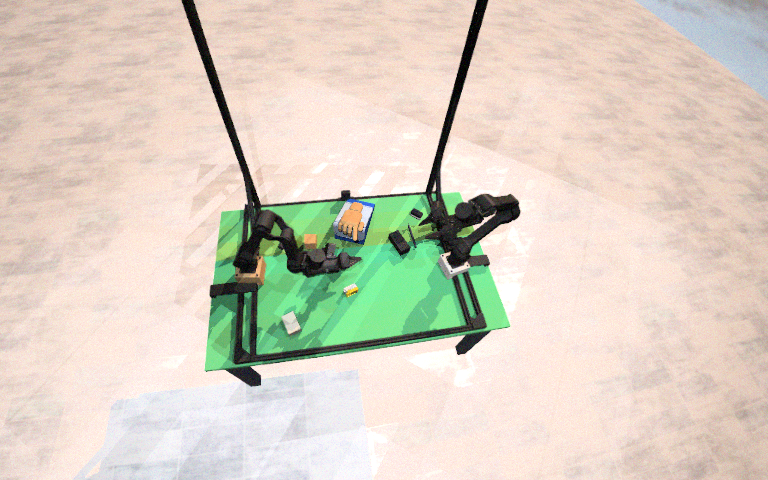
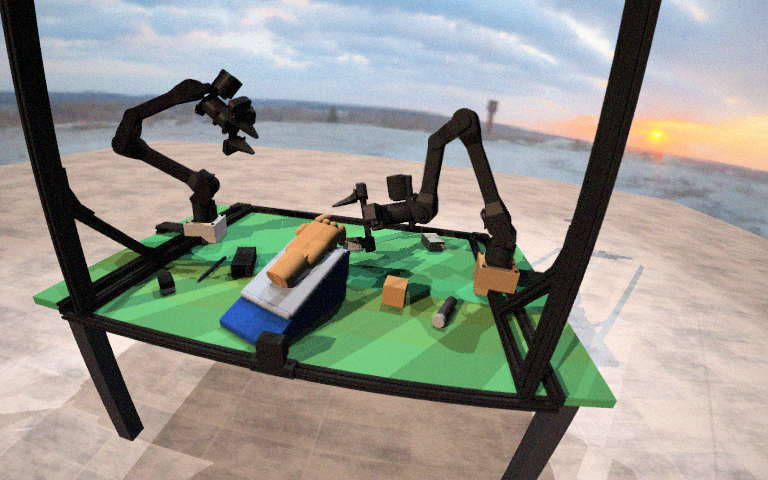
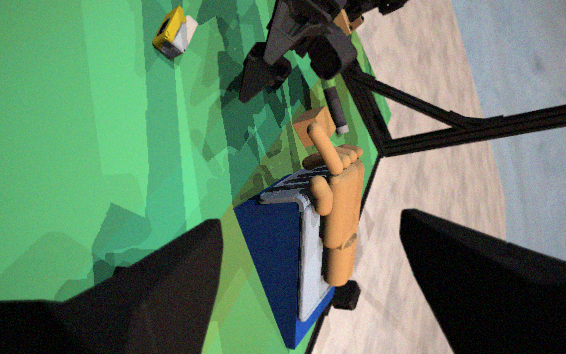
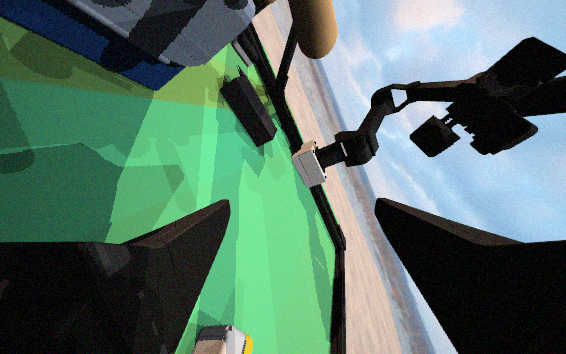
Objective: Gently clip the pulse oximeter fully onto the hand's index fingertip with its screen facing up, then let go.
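Seen in the pictures: left gripper, fingertip midpoint: [image 1: 421, 231] [image 2: 255, 146] [image 3: 311, 227] [image 4: 459, 110]; right gripper, fingertip midpoint: [image 1: 357, 259] [image 3: 252, 84] [image 4: 302, 205]; left arm's base, link origin: [image 1: 455, 260] [image 2: 205, 219] [image 4: 319, 159]; right arm's base, link origin: [image 1: 248, 266] [image 2: 498, 262].
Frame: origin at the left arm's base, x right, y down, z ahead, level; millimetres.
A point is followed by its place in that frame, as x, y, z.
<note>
The yellow and white pulse oximeter [image 1: 351, 290] @[33, 28, 470] [image 2: 353, 246] @[58, 43, 472] [image 3: 175, 32] @[38, 27, 455] [image 4: 223, 340] @[60, 30, 455] lies on the green table in front of the hand, apart from it. The orange hand [image 1: 353, 215] @[317, -84, 363] [image 2: 317, 243] @[337, -83, 387] [image 3: 342, 205] @[284, -92, 354] rests on a blue and grey wedge [image 2: 320, 308] @[399, 36, 400] [image 3: 270, 260] @[313, 23, 292], its index finger [image 3: 325, 149] [image 4: 318, 30] pointing outward and bare. My right gripper [image 1: 355, 260] @[119, -52, 414] [image 2: 340, 224] @[119, -52, 414] [image 3: 252, 84] @[119, -52, 414] [image 4: 302, 205] @[119, -52, 414] is open and empty, one finger above the other, between hand and oximeter. My left gripper [image 1: 423, 229] @[55, -239, 187] [image 2: 255, 144] @[55, -239, 187] [image 3: 311, 227] @[55, -239, 187] is open and empty, high above the table.
An orange cube [image 1: 310, 241] @[308, 8, 567] [image 2: 394, 291] @[348, 19, 558] [image 3: 314, 125] and a dark flashlight [image 2: 445, 310] @[399, 33, 664] [image 3: 336, 109] @[376, 39, 663] lie on one side of the wedge. A black box [image 1: 398, 242] @[185, 24, 192] [image 2: 243, 262] @[231, 25, 193] [image 4: 248, 109] @[197, 34, 208], a pen [image 2: 211, 268] @[225, 51, 104] and a small black item [image 1: 416, 213] @[313, 27, 39] [image 2: 165, 282] @[343, 28, 45] lie on the other. A white box [image 1: 291, 323] @[-21, 29, 735] [image 2: 432, 241] @[20, 29, 725] lies farther off.
</note>
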